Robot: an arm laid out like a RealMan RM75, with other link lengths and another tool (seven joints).
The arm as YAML. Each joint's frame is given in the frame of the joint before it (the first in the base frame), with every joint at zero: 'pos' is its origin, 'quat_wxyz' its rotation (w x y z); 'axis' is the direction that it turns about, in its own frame. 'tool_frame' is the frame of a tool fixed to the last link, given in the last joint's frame.
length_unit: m
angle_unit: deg
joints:
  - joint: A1
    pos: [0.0, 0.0, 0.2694]
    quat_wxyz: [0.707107, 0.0, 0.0, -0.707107]
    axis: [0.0, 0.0, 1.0]
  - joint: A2
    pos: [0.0, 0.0, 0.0]
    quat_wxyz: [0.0, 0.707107, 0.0, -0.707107]
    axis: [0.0, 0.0, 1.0]
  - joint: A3
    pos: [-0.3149, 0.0, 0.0]
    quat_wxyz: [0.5, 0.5, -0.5, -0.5]
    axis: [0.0, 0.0, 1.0]
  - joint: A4
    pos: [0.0, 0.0, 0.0]
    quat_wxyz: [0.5, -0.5, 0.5, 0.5]
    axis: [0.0, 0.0, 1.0]
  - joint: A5
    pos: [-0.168, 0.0, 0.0]
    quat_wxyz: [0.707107, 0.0, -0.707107, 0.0]
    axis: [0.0, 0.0, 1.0]
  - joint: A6
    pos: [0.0, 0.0, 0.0]
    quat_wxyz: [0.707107, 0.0, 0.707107, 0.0]
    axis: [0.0, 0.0, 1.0]
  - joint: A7
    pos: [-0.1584, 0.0, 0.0]
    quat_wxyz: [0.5, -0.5, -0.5, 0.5]
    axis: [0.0, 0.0, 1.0]
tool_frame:
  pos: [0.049, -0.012, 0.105]
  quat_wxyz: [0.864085, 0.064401, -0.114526, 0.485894]
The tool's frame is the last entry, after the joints.
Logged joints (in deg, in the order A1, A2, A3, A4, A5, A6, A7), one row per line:
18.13 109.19 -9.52 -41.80 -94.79 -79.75 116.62
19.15 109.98 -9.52 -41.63 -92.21 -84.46 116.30
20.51 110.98 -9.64 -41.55 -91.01 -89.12 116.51
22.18 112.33 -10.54 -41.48 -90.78 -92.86 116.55
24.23 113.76 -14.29 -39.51 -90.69 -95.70 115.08
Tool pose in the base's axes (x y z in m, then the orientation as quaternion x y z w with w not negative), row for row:
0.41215 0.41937 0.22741 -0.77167 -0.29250 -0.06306 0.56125
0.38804 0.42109 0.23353 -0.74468 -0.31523 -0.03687 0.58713
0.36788 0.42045 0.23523 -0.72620 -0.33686 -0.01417 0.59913
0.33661 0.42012 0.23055 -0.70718 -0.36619 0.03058 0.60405
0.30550 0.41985 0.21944 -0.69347 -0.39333 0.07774 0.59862
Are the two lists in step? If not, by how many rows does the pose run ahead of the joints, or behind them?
The pose runs 2 rows behind the joints: the pose in row i belongs to the joints in row i - 2.
